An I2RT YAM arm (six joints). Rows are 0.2 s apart.
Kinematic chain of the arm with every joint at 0, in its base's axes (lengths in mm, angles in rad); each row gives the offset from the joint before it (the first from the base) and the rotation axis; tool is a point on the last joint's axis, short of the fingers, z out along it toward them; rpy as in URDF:
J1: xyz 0 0 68 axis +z
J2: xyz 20 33.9 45.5 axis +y
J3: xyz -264 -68.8 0 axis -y
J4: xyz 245 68.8 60 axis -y
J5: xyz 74 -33.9 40.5 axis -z
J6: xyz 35.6 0 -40.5 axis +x
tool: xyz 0 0 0 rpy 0 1.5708 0
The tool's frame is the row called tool.
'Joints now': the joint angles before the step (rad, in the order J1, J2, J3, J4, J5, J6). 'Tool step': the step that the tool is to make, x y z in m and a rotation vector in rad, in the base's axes. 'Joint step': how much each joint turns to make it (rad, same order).
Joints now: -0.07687, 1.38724, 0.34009, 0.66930, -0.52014, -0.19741
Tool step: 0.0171, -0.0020, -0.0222, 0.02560, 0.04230, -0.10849
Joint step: 0.00970, 0.17817, 0.02187, 0.14527, 0.10123, 0.07293
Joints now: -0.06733, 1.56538, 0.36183, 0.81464, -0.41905, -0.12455
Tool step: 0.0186, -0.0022, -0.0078, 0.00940, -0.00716, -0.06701
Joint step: 0.00397, 0.11207, 0.05344, 0.07962, 0.06232, 0.03821
